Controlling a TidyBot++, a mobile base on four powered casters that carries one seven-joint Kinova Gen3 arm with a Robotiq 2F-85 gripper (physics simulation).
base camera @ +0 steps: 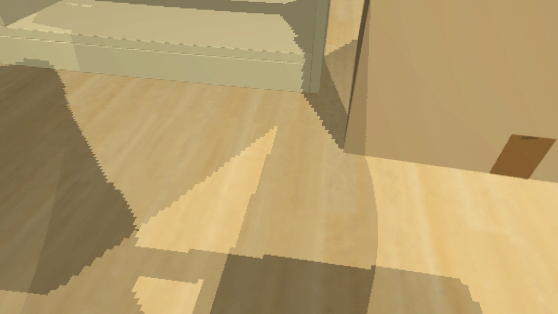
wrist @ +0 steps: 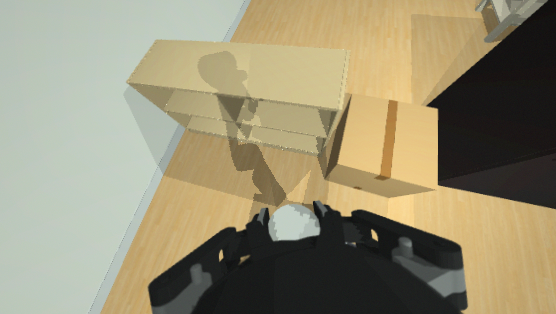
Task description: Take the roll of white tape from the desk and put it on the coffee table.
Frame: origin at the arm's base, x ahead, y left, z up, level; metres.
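Where they show: gripper, fingertip midpoint: [wrist: 291,213].
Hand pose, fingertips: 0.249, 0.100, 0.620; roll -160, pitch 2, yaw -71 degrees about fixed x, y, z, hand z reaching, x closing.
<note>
Each offset is from my fingertips to the top centre of the thing, as dx, dy, dz.
The roll of white tape @[-0.016, -0.006, +0.020] [wrist: 294,223] shows as a pale round shape between the fingertips at the lower middle of the wrist view. My gripper [wrist: 291,213] is shut on the roll of white tape and holds it up above the floor. The lower part of the roll is hidden behind the gripper body. The gripper does not show in the base camera view. I cannot make out the desk or the coffee table for certain in either view.
A pale shelf unit [base camera: 165,62] [wrist: 280,67] stands ahead. A cardboard box @[+0.479, -0.420, -0.610] [base camera: 450,90] [wrist: 365,135] stands right of it, with brown tape. A large black piece of furniture [wrist: 500,110] is at the right. A pale wall [wrist: 75,125] runs along the left.
</note>
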